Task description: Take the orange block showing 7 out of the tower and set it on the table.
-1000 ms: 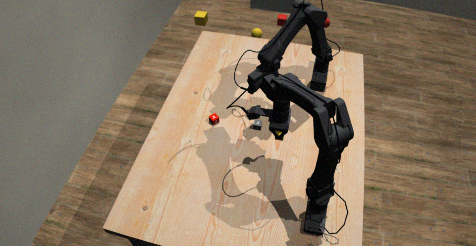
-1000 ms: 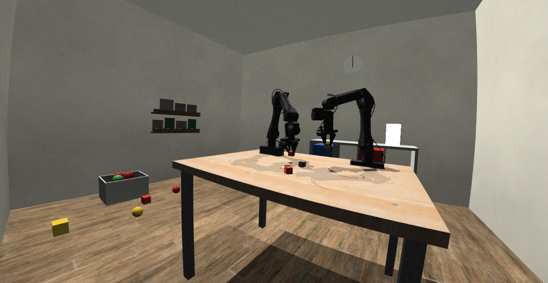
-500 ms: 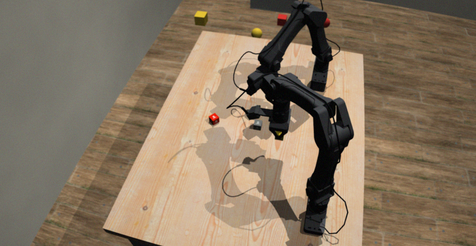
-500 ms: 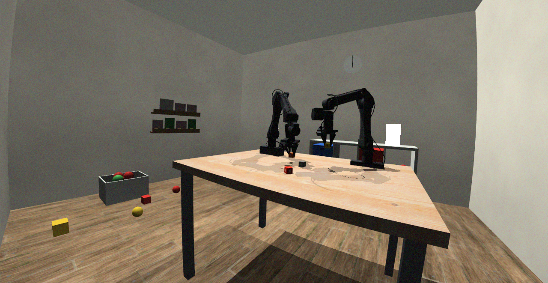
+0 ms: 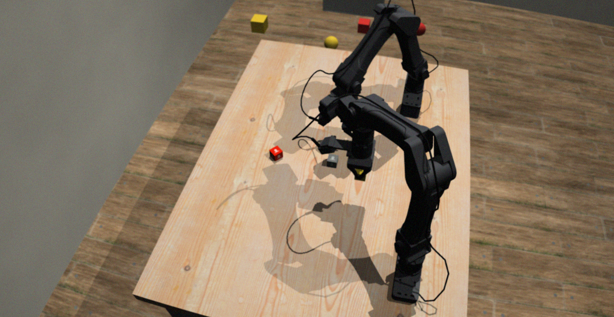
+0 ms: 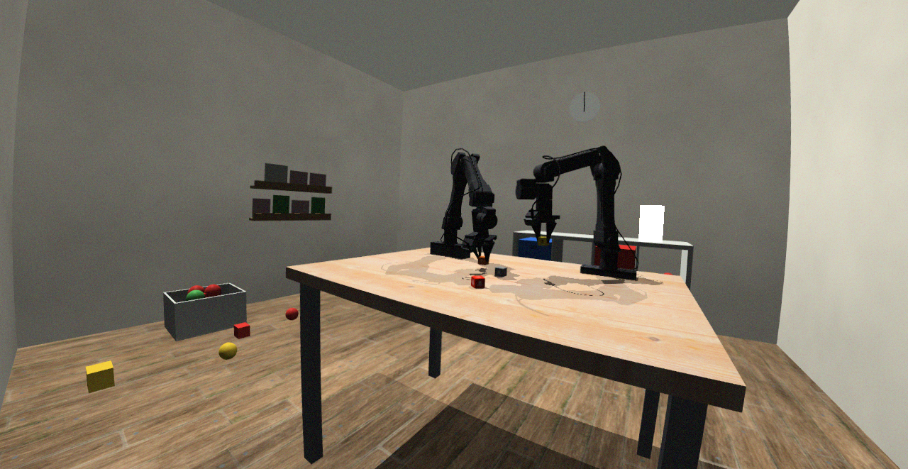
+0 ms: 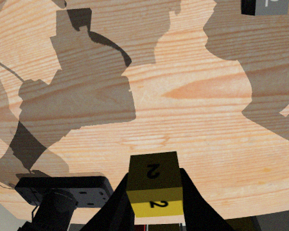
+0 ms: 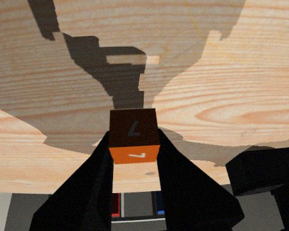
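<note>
Right now my right hand is 10 cm to the right of the grey block showing 9, 7 cm short of it and 2 cm above it. From my right hand the other things lie so: orange block showing 7: 1 cm below; then yellow block showing 2: 22 cm to the left, 9 cm above, 2 cm behind.
The yellow block showing 2 lies right at my left hand. Round my left hand: orange block showing 7 (2 cm ahead, 22 cm to the right, 10 cm below); then grey block showing 9 (9 cm ahead, 12 cm to the right, 11 cm below).
</note>
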